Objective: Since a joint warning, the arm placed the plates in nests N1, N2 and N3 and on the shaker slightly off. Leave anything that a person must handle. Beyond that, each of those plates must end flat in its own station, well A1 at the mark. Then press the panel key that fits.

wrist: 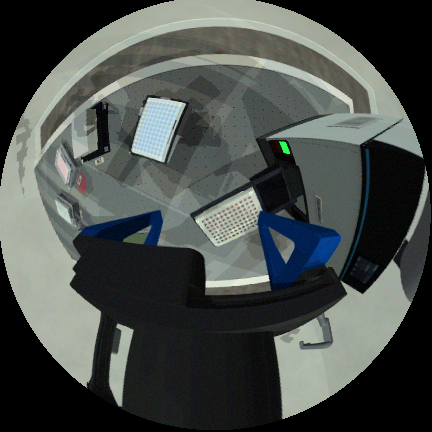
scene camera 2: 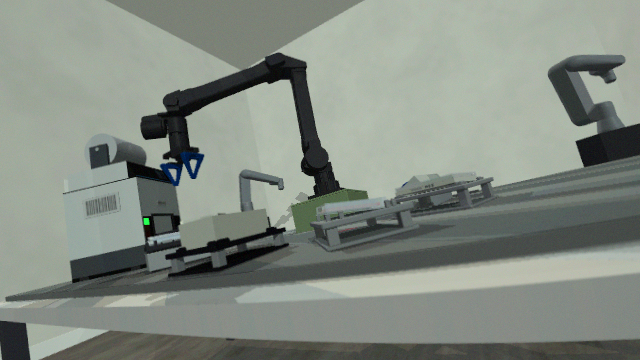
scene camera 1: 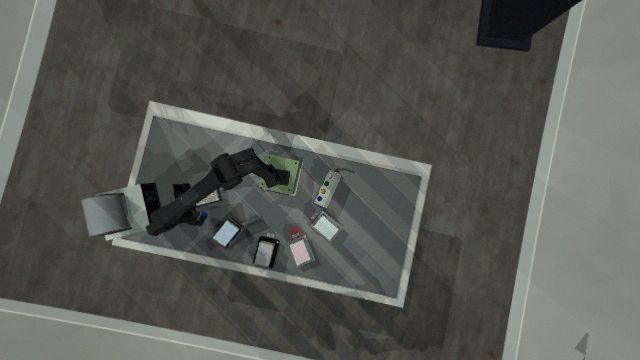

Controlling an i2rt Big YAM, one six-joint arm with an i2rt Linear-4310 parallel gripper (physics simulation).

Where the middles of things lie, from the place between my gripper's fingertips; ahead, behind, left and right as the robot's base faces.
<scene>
The pale blue well plate [wrist: 159, 117] lies 130 mm ahead of my hand, 90 mm to the left of it and 160 mm below it.
</scene>
